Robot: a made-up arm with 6 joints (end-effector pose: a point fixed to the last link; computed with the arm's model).
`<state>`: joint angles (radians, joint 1 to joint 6).
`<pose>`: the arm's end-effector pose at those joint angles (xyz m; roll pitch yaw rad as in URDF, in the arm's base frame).
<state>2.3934 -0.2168 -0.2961 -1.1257 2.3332 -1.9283</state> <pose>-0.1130 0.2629 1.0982 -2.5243 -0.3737 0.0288</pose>
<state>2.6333 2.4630 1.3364 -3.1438 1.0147 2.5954</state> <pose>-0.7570 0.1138 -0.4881 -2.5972 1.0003 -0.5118</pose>
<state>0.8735 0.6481 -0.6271 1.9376 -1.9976 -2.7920</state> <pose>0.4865 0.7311 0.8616 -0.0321 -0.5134 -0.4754</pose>
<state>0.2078 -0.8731 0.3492 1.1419 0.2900 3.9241</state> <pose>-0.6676 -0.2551 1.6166 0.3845 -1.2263 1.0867</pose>
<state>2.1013 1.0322 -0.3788 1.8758 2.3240 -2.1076</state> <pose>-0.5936 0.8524 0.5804 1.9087 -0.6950 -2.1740</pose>
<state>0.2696 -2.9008 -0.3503 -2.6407 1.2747 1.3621</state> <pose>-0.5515 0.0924 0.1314 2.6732 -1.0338 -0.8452</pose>
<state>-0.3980 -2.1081 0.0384 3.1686 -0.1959 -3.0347</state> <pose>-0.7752 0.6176 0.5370 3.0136 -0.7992 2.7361</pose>
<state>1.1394 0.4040 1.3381 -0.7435 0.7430 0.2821</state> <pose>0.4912 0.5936 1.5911 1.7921 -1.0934 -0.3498</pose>
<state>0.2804 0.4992 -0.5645 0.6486 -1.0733 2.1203</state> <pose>0.7905 0.0046 0.9720 1.4872 0.8591 -1.9122</pose>
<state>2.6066 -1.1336 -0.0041 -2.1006 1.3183 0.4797</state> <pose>0.2249 -0.2913 1.2365 2.2844 -0.0169 1.6173</pose>
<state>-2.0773 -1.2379 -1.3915 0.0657 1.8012 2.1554</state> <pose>-0.0778 0.4130 0.7870 1.6912 -1.4705 0.3718</pose>
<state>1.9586 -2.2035 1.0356 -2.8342 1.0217 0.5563</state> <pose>0.1907 -1.1448 0.1178 -1.0365 -0.8608 -0.7759</pose>
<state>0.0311 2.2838 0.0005 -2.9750 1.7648 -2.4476</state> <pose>0.2819 0.2742 -0.2892 2.2740 -0.8922 -2.8483</pose>
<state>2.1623 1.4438 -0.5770 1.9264 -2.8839 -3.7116</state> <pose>-0.5497 0.6503 0.1507 -0.2560 -0.9829 1.7170</pose>
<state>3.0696 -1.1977 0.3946 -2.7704 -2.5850 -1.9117</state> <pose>0.6617 -0.2991 1.3331 1.8964 1.0342 -0.4562</pose>
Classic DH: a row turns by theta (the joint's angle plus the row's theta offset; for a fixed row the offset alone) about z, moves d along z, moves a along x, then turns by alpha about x. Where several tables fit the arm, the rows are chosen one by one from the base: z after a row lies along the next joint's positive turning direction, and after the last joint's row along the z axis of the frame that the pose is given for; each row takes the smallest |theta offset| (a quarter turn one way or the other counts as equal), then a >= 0, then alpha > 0; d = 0 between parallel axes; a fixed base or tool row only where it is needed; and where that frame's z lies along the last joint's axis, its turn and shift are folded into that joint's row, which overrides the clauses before.
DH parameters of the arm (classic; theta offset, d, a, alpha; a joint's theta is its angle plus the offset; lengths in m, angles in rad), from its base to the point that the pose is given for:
joint 1: 0 0.57 0 -1.5708
joint 2: -1.5708 0 0.826 3.1416
joint 3: 0 0 0 -1.5708
joint 4: 0 -0.46 0 1.5708
joint 5: 0 0.269 0 -1.5708
joint 6: 1.5708 0 0 1.5708
tool (fixed): -1.5708 0 0 0

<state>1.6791 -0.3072 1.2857 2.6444 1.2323 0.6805</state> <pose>-0.1931 -0.4115 1.8144 2.4498 -0.3579 2.1801</pose>
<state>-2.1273 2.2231 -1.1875 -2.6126 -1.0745 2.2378</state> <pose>0.0656 -0.3341 0.3217 -2.8954 0.6501 0.4229</pose>
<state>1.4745 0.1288 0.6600 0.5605 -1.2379 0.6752</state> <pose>0.2681 0.4064 1.7455 -1.2438 0.5523 0.8432</pose>
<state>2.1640 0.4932 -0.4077 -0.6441 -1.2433 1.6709</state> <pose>-0.1291 0.5763 0.8367 0.9013 0.8071 -1.9426</pose>
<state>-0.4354 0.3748 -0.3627 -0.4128 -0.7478 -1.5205</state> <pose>0.4132 -0.4639 0.9495 2.9580 1.2665 0.7094</pose>
